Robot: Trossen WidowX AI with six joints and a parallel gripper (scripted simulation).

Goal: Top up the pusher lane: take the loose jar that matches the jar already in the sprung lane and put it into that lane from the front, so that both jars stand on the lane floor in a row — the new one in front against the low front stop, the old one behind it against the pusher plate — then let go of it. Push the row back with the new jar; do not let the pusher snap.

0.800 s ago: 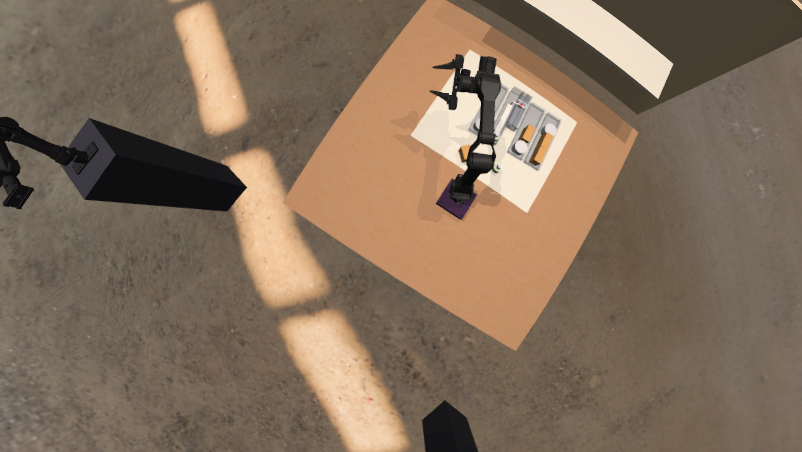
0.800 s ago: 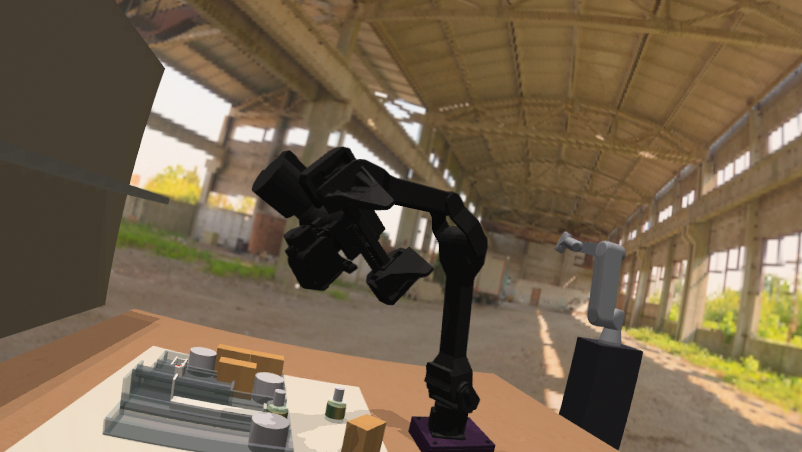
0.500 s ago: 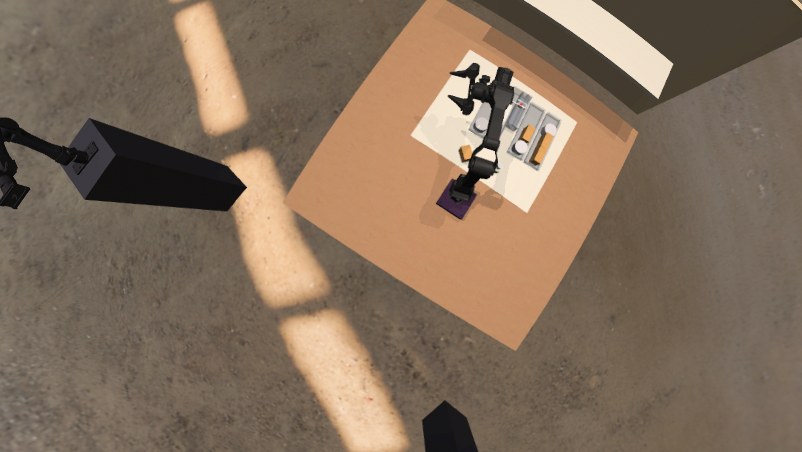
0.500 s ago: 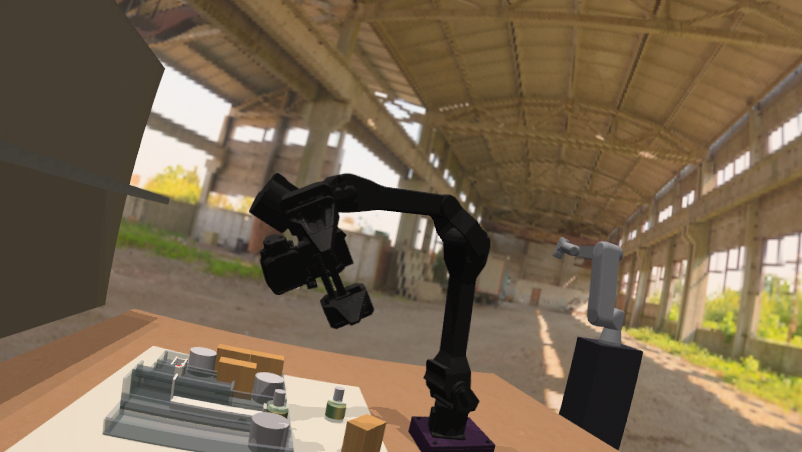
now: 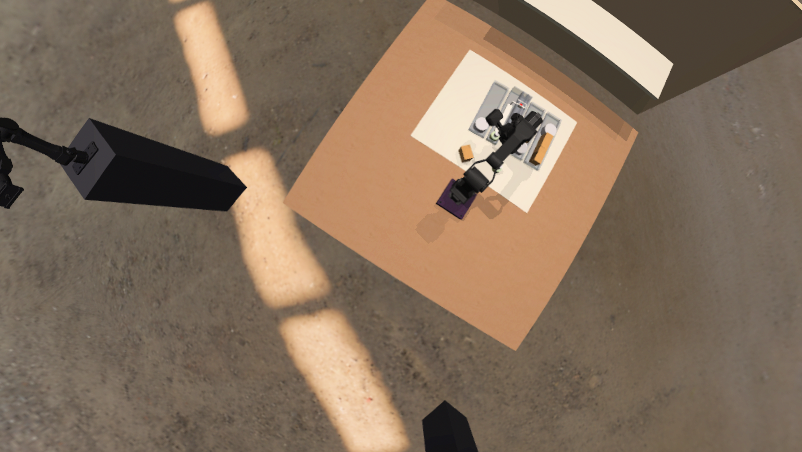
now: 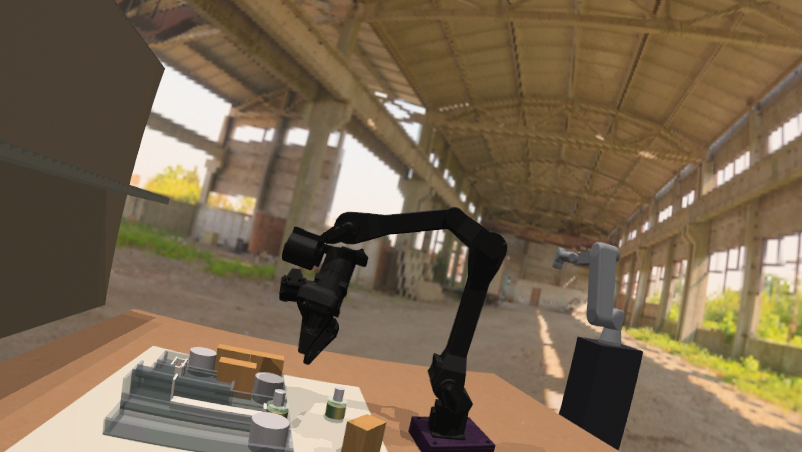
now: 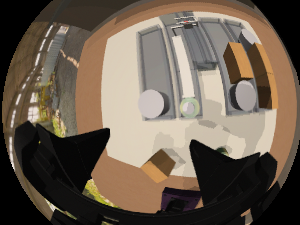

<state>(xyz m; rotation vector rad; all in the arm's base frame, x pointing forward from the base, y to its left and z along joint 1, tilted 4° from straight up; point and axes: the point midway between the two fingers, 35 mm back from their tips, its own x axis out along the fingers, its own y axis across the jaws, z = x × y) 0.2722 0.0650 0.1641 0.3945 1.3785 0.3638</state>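
Now: gripper tip 12 cm past the block, 1 cm to the right of it and 12 cm above it. Round my gripper tip: lane rack: 18 cm ahead, 1 cm to the right, 13 cm below.
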